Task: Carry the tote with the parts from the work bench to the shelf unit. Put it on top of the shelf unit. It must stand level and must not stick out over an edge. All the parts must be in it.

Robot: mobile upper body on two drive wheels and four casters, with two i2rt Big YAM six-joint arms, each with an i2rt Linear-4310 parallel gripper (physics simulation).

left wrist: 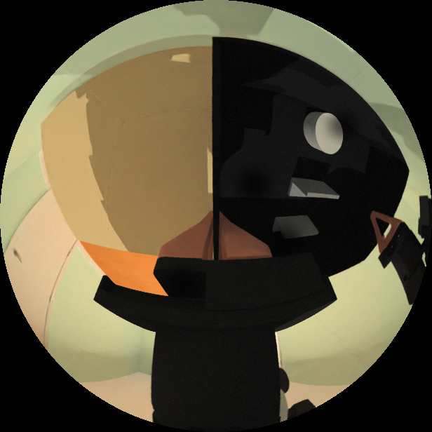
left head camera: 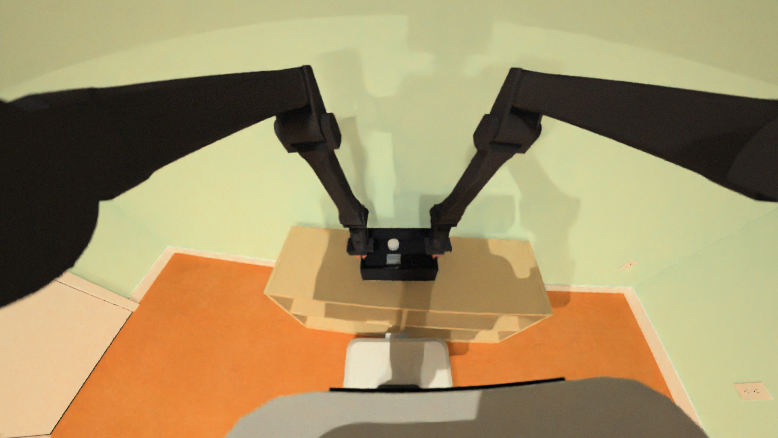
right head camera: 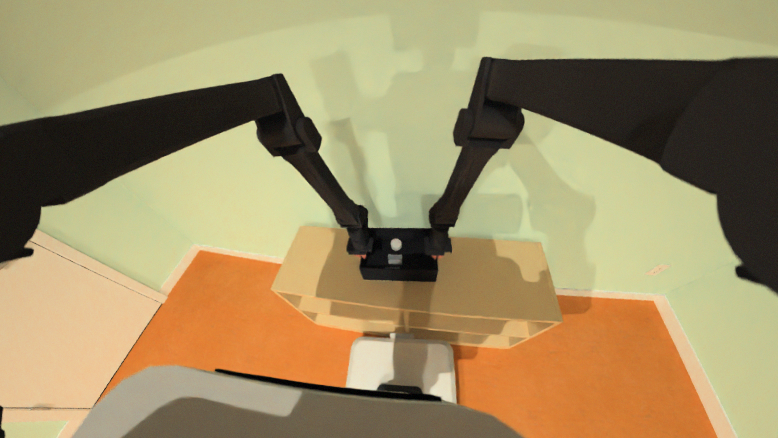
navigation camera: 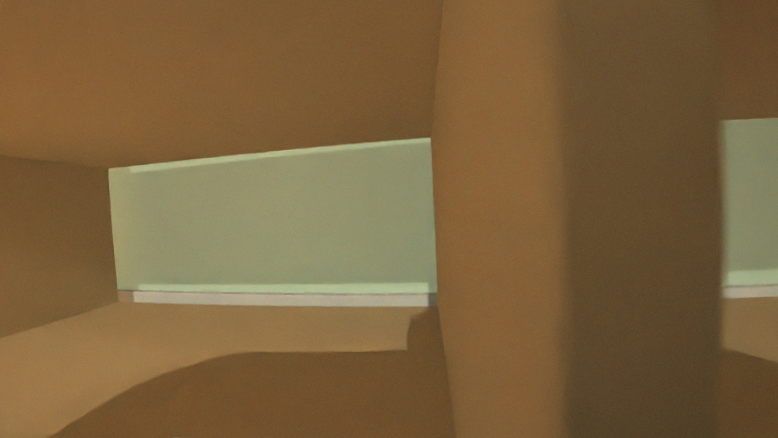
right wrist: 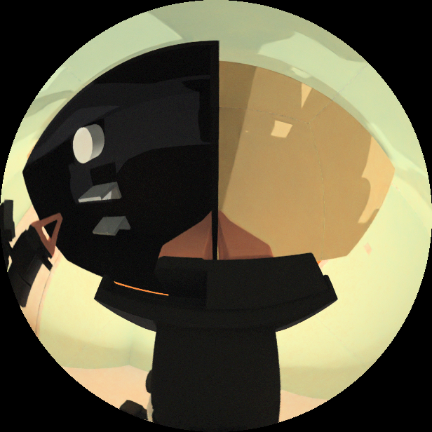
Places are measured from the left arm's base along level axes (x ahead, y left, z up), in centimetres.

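Pixels of known places: left gripper, fingertip midpoint: (left head camera: 363,258) (right head camera: 364,257); right gripper, fingertip midpoint: (left head camera: 433,257) (right head camera: 435,258).
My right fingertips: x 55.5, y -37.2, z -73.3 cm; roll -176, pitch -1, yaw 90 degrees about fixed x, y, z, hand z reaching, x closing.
Note:
For each thing: its top centre in the pictures, then the offset to it from my right fingertips. "*": a spot on its surface instead. Level surfaces: height alone.
- black tote, surface spot: (left head camera: 399,261) * dy +14.3, dx +0.8, dz -4.3 cm
- tan shelf unit's top, surface height: dz -6.8 cm
- orange floor, surface height: dz -67.7 cm
- upright divider, top centre: (navigation camera: 448,76) dy +10.5, dx -0.9, dz -35.2 cm
The black tote (left head camera: 399,261) is over the middle rear of the tan shelf unit's top (left head camera: 478,282); I cannot tell whether it touches the top. It appears level. Inside it are a white cylinder (left wrist: 322,132) and two grey blocks (left wrist: 312,188) (left wrist: 296,226). My left gripper (left head camera: 359,251) is shut on the tote's thin left wall, which runs between its fingers in the left wrist view (left wrist: 213,241). My right gripper (left head camera: 438,251) is shut on the thin right wall, seen in the right wrist view (right wrist: 214,241).
The green wall stands right behind the shelf unit. My white base (left head camera: 398,361) is close against the unit's front, on the orange floor (left head camera: 206,348). The navigation view shows an open shelf compartment and an upright divider (navigation camera: 571,272) very near.

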